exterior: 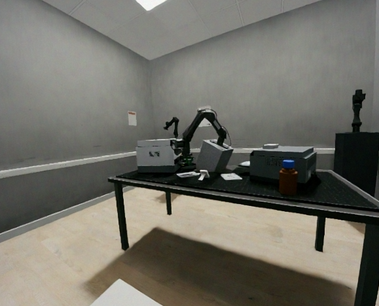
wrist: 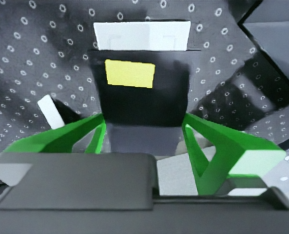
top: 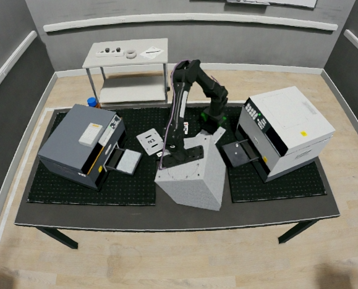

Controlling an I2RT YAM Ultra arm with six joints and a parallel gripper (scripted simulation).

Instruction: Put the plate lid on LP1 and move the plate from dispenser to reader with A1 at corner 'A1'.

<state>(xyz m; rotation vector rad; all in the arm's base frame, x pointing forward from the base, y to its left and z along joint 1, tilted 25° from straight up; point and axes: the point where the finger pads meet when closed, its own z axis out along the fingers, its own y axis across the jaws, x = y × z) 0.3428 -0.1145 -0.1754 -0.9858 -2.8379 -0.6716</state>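
Now: the LP1 pad 100 mm below my hand. Round my hand: dark lid right at my hand; well plate 240 mm behind, 460 mm to the left, 20 mm below; capped brown bottle 140 mm ahead, 740 mm to the left, 10 mm above.
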